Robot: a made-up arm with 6 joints.
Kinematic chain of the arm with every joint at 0, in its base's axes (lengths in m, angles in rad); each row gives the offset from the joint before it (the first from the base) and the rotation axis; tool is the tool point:
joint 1: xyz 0 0 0.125 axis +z
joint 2: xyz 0 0.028 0 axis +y
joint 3: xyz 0 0 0.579 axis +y
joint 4: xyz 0 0 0.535 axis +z
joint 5: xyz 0 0 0 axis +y
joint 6: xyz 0 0 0.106 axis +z
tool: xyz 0 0 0
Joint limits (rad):
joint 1: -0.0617..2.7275
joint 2: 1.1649..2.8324
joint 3: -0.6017..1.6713
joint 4: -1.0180..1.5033
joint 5: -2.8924..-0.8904
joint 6: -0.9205..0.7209
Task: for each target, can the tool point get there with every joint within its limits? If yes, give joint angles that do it. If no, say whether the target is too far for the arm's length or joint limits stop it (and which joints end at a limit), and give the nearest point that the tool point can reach.
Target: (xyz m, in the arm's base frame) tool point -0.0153 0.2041 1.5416
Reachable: no: too far | nearest point -0.0561 0.7481 0.8874 | short by 0.852 m
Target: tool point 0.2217 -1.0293 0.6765
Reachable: no: joint limits stop it (at a limit: joint 1, joint 2, joint 3) | nearest point 0.7641 -0.1131 0.7943 | short by 1.071 m
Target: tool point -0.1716 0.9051 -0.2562
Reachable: yes | joints 1.7135 1.6934 0.7660 -0.1792 -2.3722 0.5911
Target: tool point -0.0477 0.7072 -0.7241
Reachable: yes | joints 1.5314 2.4761 0.1206 -0.4730 -1.7443 -0.4309
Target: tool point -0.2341 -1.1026 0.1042
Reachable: no: joint limits stop it (at a limit: joint 2, joint 3, joint 4, joint 5) | nearest point -0.0862 -0.4058 -0.5566 | short by 0.972 m
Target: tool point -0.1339 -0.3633 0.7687
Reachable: no: joint limits stop it (at a limit: joint 1, joint 2, joint 3) | nearest point -0.6873 0.2261 0.8017 | short by 0.809 m
